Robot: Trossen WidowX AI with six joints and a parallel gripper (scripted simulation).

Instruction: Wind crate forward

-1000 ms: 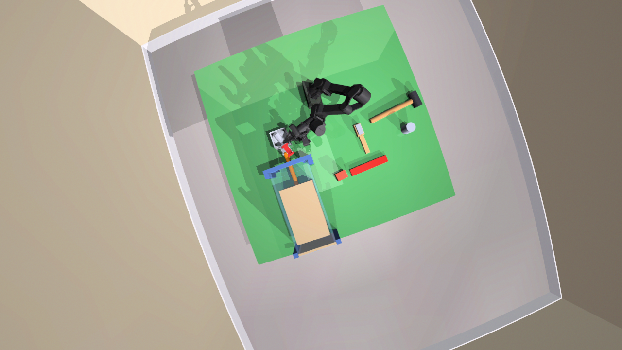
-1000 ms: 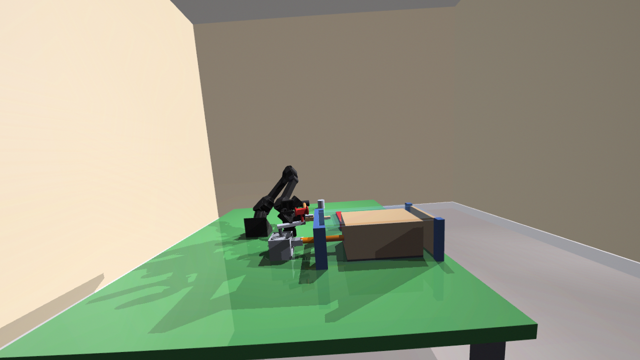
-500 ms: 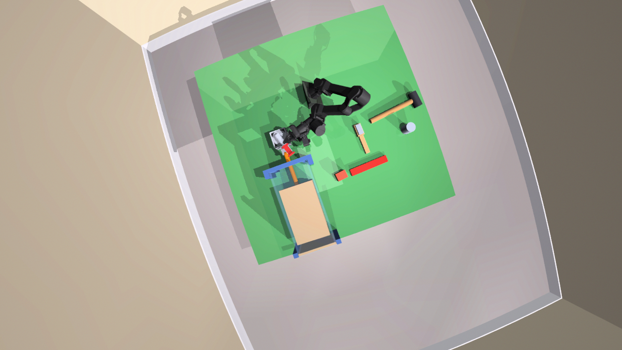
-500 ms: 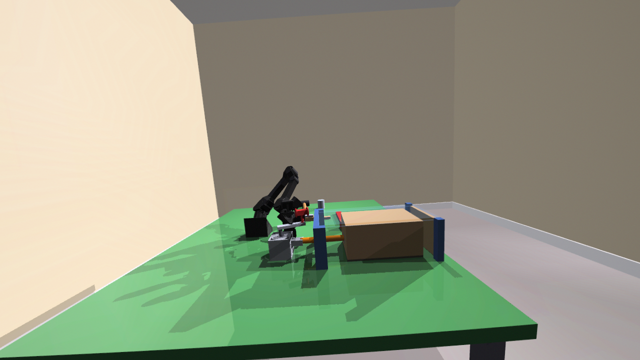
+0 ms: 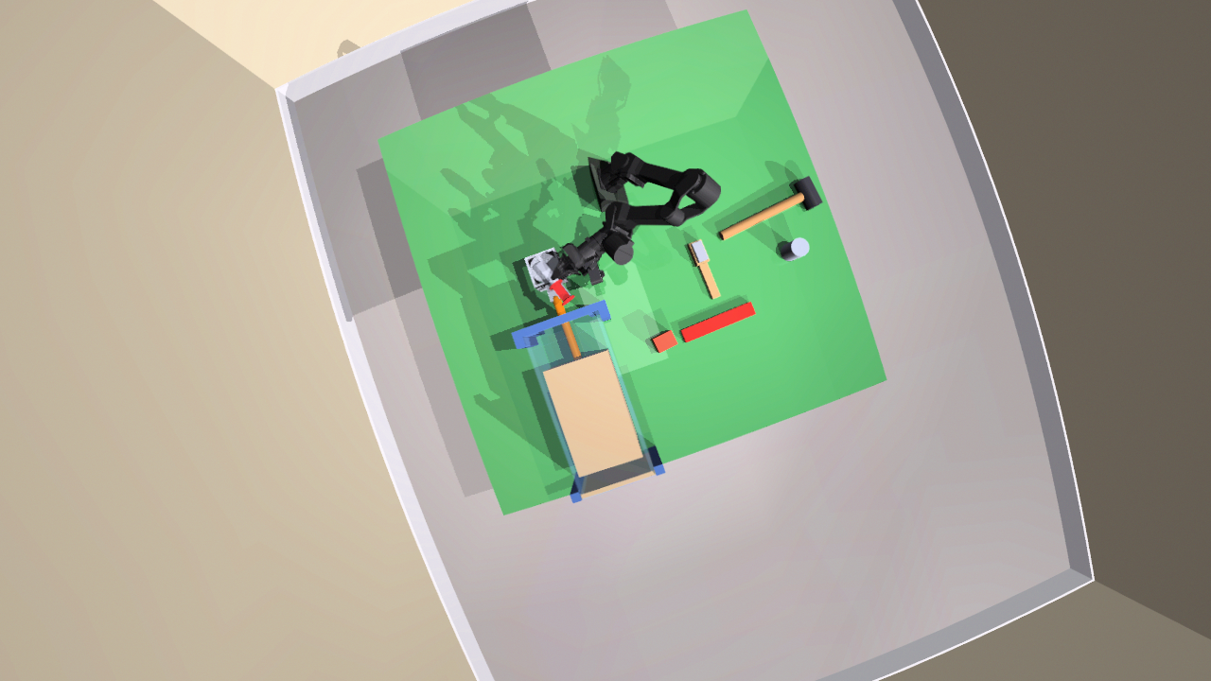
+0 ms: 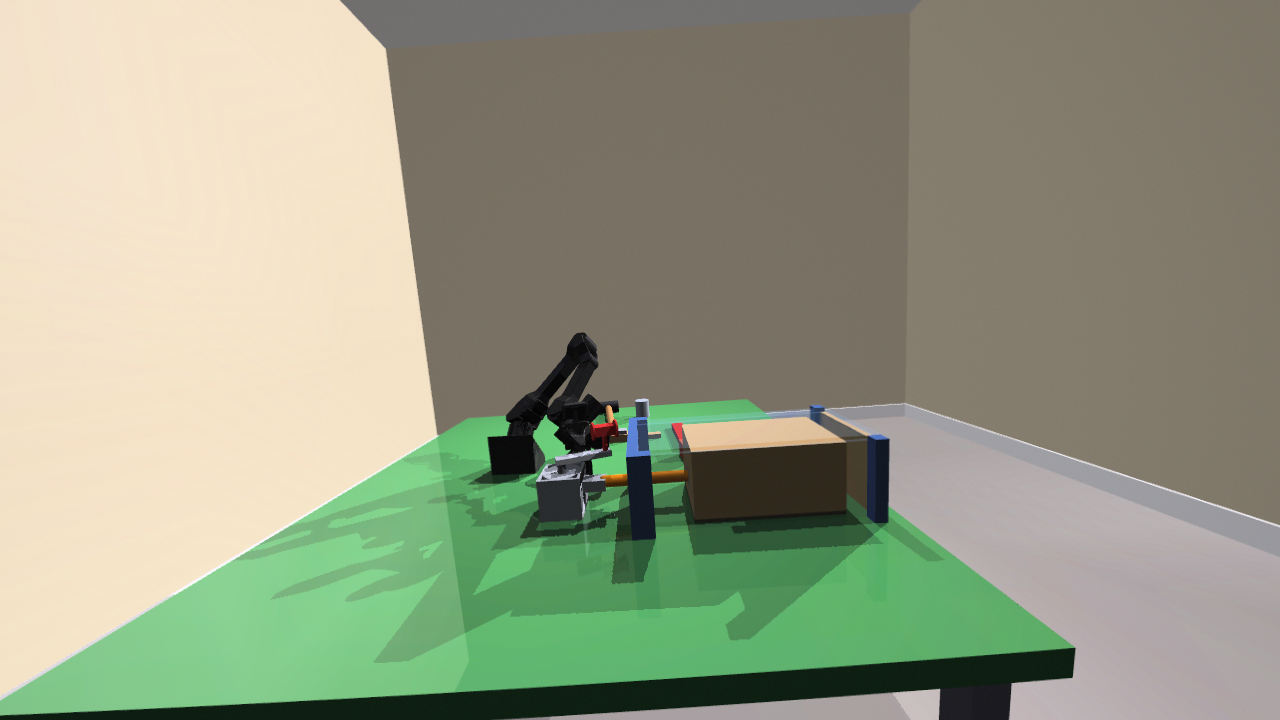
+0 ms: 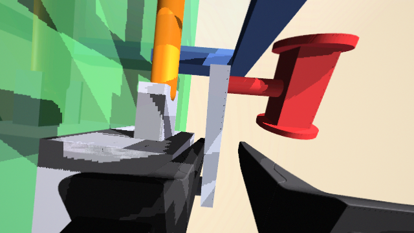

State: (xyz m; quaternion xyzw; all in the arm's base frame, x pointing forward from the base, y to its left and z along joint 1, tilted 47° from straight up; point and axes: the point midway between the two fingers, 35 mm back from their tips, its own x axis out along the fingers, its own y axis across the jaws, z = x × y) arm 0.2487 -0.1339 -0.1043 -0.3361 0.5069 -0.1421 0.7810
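Right now my gripper tip is 1 cm short of the winch handle and 1 cm to the right of it. From my gripper tip the other things lie so: blue steel frame 11 cm ahead, 2 cm below; then winch 6 cm behind, 3 cm to the right, 9 cm below; then red knob 4 cm ahead, 2 cm to the left, 3 cm above.
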